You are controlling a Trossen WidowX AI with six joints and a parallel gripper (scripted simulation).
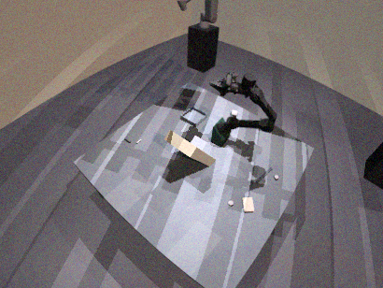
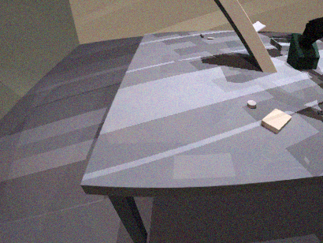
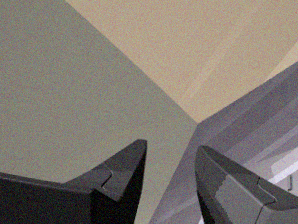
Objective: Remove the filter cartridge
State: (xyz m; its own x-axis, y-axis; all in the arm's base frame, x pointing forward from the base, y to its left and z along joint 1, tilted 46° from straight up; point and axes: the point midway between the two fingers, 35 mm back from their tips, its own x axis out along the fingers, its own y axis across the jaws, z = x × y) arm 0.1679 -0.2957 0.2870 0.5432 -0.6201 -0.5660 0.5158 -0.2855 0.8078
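Right now my gripper tip is 200 mm short of the round pale cartridge, 30 mm to the right of it and 300 mm above it. From my gripper tip the other things lie so: service panel 150 mm ahead, 30 mm to the left, 370 mm below.
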